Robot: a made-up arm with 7 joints. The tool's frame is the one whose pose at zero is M. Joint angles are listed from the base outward.
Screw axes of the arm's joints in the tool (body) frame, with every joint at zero. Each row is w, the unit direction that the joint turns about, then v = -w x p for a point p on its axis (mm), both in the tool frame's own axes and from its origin. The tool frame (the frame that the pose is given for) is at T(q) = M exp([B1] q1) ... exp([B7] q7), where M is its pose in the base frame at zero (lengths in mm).
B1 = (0, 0, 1, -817.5, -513.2, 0)
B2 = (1, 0, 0, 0, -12.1, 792.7)
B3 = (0, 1, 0, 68, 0, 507.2)
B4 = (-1, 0, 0, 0, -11.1, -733.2)
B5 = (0, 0, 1, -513.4, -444.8, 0)
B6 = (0, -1, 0, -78, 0, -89.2)
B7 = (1, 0, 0, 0, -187.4, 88.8)
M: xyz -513.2 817.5 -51.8 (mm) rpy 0 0 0 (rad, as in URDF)
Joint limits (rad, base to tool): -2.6..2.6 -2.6..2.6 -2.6..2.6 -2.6..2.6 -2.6..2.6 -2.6..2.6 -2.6..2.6
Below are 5 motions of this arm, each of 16 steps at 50 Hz.
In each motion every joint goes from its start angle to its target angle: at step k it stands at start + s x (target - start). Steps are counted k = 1, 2, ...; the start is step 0. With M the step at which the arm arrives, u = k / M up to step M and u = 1 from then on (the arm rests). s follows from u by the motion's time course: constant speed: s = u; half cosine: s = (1 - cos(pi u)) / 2; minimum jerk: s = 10 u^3 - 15 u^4 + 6 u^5.
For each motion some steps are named. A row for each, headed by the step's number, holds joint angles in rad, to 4 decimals.
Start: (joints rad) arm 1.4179 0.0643 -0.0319 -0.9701 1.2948 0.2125 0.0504
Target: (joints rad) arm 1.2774 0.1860 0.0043 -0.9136 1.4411 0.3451 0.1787
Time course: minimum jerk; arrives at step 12
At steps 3, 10, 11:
3: 1.4034 0.0769 -0.0282 -0.9643 1.3099 0.2262 0.0637
10: 1.2824 0.1817 0.0030 -0.9156 1.4359 0.3404 0.1741
11: 1.2781 0.1854 0.0041 -0.9139 1.4404 0.3444 0.1780

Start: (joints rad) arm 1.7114 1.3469 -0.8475 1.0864 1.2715 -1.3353 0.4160
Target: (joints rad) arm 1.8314 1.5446 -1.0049 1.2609 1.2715 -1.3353 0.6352
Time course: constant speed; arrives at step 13
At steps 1, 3, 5, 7, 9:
1: 1.7206 1.3621 -0.8596 1.0998 1.2715 -1.3353 0.4329
3: 1.7391 1.3925 -0.8838 1.1267 1.2715 -1.3353 0.4666
5: 1.7576 1.4229 -0.9080 1.1535 1.2715 -1.3353 0.5003
7: 1.7760 1.4534 -0.9323 1.1804 1.2715 -1.3353 0.5340
9: 1.7945 1.4838 -0.9565 1.2072 1.2715 -1.3353 0.5678

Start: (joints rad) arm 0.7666 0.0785 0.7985 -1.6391 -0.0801 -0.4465 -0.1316
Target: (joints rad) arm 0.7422 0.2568 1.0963 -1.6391 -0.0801 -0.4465 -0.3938
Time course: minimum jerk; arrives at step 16
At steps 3, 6, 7, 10, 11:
3: 0.7654 0.0872 0.8130 -1.6391 -0.0801 -0.4465 -0.1444
6: 0.7599 0.1276 0.8805 -1.6391 -0.0801 -0.4465 -0.2038
7: 0.7572 0.1470 0.9129 -1.6391 -0.0801 -0.4465 -0.2323
10: 0.7489 0.2077 1.0143 -1.6391 -0.0801 -0.4465 -0.3216
11: 0.7466 0.2247 1.0427 -1.6391 -0.0801 -0.4465 -0.3466

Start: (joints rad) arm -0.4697 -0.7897 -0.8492 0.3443 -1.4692 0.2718 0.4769
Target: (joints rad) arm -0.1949 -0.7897 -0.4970 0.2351 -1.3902 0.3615 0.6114
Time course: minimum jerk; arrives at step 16
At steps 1, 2, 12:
1: -0.4691 -0.7897 -0.8484 0.3441 -1.4690 0.2720 0.4772
2: -0.4653 -0.7897 -0.8435 0.3425 -1.4679 0.2732 0.4791
12: -0.2233 -0.7897 -0.5335 0.2464 -1.3984 0.3522 0.5975

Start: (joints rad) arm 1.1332 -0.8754 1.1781 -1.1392 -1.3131 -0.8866 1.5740
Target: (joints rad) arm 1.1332 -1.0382 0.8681 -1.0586 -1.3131 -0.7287 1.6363
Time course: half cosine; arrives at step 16
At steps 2, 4, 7, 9, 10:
2: 1.1332 -0.8816 1.1663 -1.1361 -1.3131 -0.8806 1.5764
4: 1.1332 -0.8992 1.1327 -1.1274 -1.3131 -0.8635 1.5831
7: 1.1332 -0.9409 1.0533 -1.1068 -1.3131 -0.8231 1.5991
9: 1.1332 -0.9727 0.9929 -1.0910 -1.3131 -0.7922 1.6112
10: 1.1332 -0.9880 0.9638 -1.0835 -1.3131 -0.7774 1.6171

